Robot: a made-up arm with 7 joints. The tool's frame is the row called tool. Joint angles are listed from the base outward. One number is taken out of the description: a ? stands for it. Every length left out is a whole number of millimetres.
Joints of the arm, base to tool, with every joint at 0 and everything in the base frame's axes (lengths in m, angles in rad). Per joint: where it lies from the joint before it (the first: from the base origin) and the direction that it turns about. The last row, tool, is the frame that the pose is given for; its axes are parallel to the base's.
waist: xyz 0 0.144 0 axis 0 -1 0
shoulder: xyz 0 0 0 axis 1 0 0
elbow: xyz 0 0 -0.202 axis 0 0 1
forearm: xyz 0 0 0 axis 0 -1 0
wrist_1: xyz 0 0 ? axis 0 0 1
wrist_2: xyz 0 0 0 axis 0 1 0
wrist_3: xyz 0 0 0 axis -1 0 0
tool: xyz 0 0 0
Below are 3 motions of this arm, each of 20 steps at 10 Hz.
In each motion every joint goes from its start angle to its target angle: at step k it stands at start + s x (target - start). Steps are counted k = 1, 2, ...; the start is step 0. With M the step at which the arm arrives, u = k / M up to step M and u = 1 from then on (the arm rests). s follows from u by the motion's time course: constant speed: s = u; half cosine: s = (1 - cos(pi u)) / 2; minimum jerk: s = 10 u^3 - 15 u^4 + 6 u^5.
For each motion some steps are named. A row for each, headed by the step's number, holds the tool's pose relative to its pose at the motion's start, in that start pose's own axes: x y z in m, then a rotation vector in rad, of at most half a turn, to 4 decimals.
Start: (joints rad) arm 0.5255 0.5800 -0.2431 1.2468 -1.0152 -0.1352 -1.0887
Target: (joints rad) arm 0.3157 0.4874 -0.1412 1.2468 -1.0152 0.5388 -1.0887
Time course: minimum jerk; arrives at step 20
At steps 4, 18, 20:
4: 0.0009 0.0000 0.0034 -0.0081 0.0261 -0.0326
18: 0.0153 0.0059 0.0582 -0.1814 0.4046 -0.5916
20: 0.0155 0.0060 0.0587 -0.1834 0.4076 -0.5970

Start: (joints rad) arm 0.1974 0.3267 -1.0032 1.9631 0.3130 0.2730 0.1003
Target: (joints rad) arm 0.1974 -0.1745 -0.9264 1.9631 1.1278 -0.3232 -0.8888
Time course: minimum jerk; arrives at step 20
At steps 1, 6, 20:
1: 0.0001 0.0000 -0.0001 0.0009 -0.0013 0.0010
6: 0.0101 -0.0045 -0.0108 0.1239 -0.1747 0.1619
20: 0.0726 -0.0244 -0.0512 0.6819 -0.5077 1.4069

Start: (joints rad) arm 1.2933 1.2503 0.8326 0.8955 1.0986 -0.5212 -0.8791
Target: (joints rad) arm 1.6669 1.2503 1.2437 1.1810 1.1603 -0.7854 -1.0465
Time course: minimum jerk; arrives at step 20
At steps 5, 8, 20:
5: 0.0099 -0.0069 -0.0021 0.0424 -0.0154 0.1101
8: 0.0322 -0.0178 -0.0072 0.1340 -0.0485 0.3367
20: 0.1111 -0.0172 -0.0258 0.4528 -0.1668 1.0505

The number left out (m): -0.191
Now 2 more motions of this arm.
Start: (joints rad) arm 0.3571 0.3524 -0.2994 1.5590 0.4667 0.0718 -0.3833
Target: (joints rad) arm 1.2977 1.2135 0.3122 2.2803 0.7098 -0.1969 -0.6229
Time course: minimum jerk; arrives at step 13
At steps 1, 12, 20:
1: 0.0017 0.0008 -0.0007 0.0022 -0.0082 -0.0002
12: 0.3041 0.0667 0.1734 0.1281 -2.1186 -0.1320
20: 0.3041 0.0665 0.1747 0.1268 -2.1268 -0.1342

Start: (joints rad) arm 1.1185 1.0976 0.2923 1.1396 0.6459 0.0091 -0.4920
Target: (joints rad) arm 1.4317 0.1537 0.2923 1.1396 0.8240 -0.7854 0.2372
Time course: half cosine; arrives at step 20
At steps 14, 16, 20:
14: -0.0550 -0.1434 0.0994 -0.3547 -0.2592 0.9836
16: -0.0493 -0.1663 0.1164 -0.3570 -0.3254 1.0992
20: -0.0417 -0.1856 0.1315 -0.3490 -0.3848 1.1919

